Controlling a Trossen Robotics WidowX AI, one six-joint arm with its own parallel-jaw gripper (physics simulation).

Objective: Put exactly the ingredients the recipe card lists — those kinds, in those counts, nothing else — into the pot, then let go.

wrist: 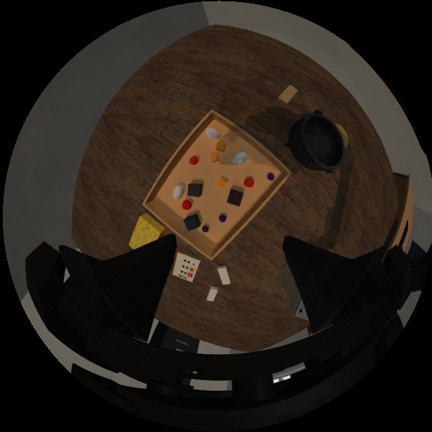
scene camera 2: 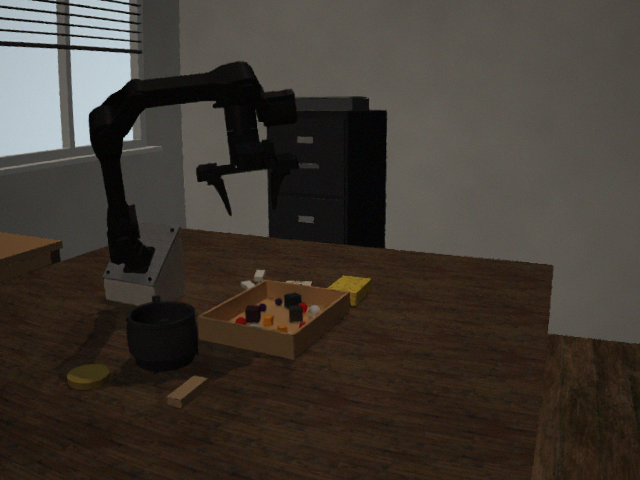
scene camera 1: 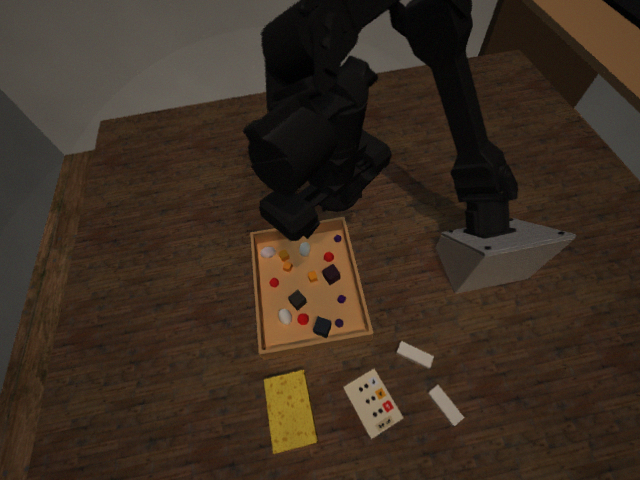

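Pixels of known places: gripper, fingertip midpoint: (scene camera 2: pixel 252 212) (scene camera 1: pixel 325 219); arm's base, origin of the base link: (scene camera 2: pixel 139 260) (scene camera 1: pixel 488 231).
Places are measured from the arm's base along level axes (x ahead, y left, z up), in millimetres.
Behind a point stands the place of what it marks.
Observation:
My gripper (scene camera 2: pixel 252 211) @(x 299, y -28, z 128 mm) (wrist: pixel 231 241) is open and empty, high above the tray (scene camera 1: pixel 315 344) @(x 359, y 99, z -50 mm) (scene camera 2: pixel 248 338) @(x 343, y -151, z -71 mm) (wrist: pixel 255 148). The tray holds three pale egg-shaped pieces (scene camera 1: pixel 284 316) @(x 401, y 30, z -64 mm) (wrist: pixel 178 191), three orange cubes (scene camera 1: pixel 312 276) @(x 331, y -37, z -72 mm) (wrist: pixel 223 183), three red balls (scene camera 1: pixel 303 319) @(x 369, y 44, z -67 mm) (wrist: pixel 249 182), three larger dark cubes (scene camera 1: pixel 297 299) @(x 370, y 5, z -63 mm) (wrist: pixel 195 190) and three small purple balls (scene camera 1: pixel 341 298) @(x 289, y 23, z -72 mm) (wrist: pixel 222 218). The recipe card (scene camera 1: pixel 373 403) @(x 289, y 209, z -92 mm) (wrist: pixel 186 267) shows pale, orange and red pictures, each beside two dots. The black pot (scene camera 2: pixel 162 338) @(x 257, y -285, z -31 mm) (wrist: pixel 316 142) stands beside the tray; its inside is dark. The arm hides it in scene camera 1.
A yellow sponge (scene camera 1: pixel 290 411) @(x 424, y 187, z -63 mm) (scene camera 2: pixel 351 288) @(x 440, y 153, z -64 mm) (wrist: pixel 146 232) and two white blocks (scene camera 1: pixel 415 354) @(x 193, y 155, z -81 mm) (wrist: pixel 223 275) lie near the card. A wooden block (scene camera 2: pixel 187 391) @(x 339, y -347, z -79 mm) (wrist: pixel 288 94) and a yellow disc (scene camera 2: pixel 88 376) @(x 161, y -367, z -82 mm) (wrist: pixel 342 136) lie near the pot.

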